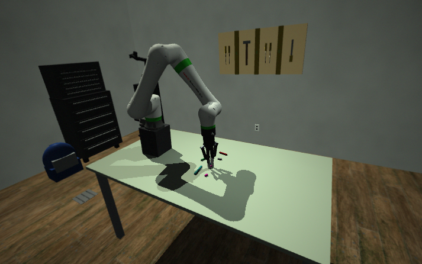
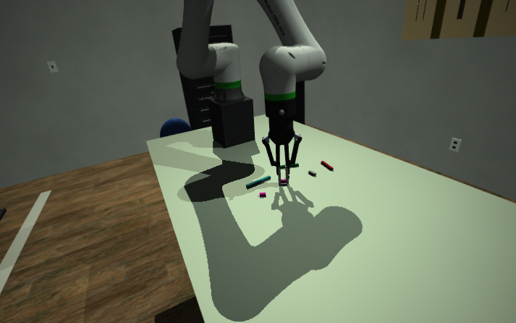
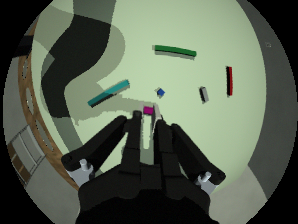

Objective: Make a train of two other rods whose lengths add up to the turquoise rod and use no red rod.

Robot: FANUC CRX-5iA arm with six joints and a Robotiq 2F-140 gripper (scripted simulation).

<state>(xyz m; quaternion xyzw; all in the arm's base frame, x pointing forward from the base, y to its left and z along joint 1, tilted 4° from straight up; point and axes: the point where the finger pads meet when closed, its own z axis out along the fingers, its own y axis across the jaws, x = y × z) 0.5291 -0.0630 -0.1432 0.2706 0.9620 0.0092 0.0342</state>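
My gripper is now 4 cm to the right of the blue rod, 3 cm above it and 2 cm past it. Also, from my hand: green rod 9 cm to the left, 9 cm behind, 3 cm below; grey rod 12 cm to the left, 3 cm below, 1 cm ahead; turquoise rod 6 cm to the right, 6 cm behind, 3 cm below.
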